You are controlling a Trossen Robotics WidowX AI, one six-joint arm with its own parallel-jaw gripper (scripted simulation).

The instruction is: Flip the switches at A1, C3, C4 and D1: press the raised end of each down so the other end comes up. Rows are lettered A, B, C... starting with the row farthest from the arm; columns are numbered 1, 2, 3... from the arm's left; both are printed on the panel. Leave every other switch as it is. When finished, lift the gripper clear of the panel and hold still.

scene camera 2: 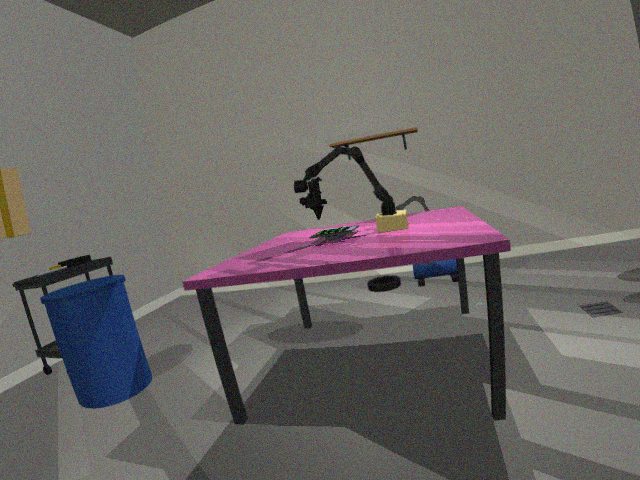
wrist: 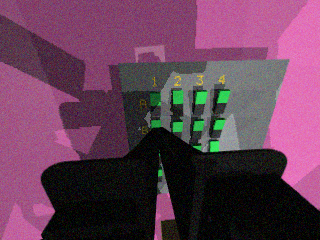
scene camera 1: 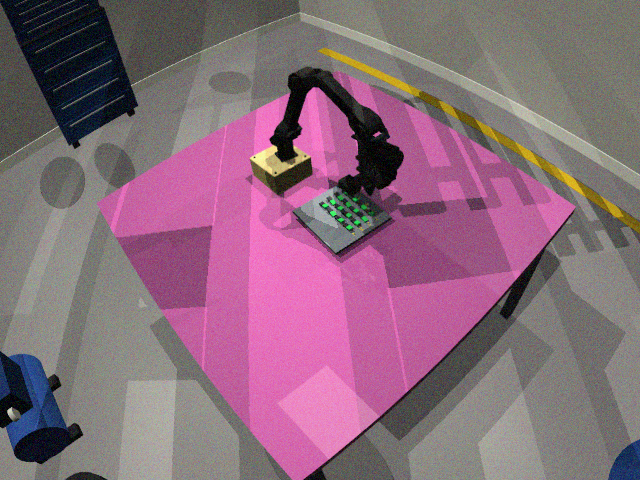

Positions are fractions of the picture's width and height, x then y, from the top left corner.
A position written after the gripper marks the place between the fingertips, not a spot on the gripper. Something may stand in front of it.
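Gripper (scene camera 1: 0.58, 0.41) shut, holding nothing. Gripper visible in the wrist view (wrist: 0.49, 0.55) too.
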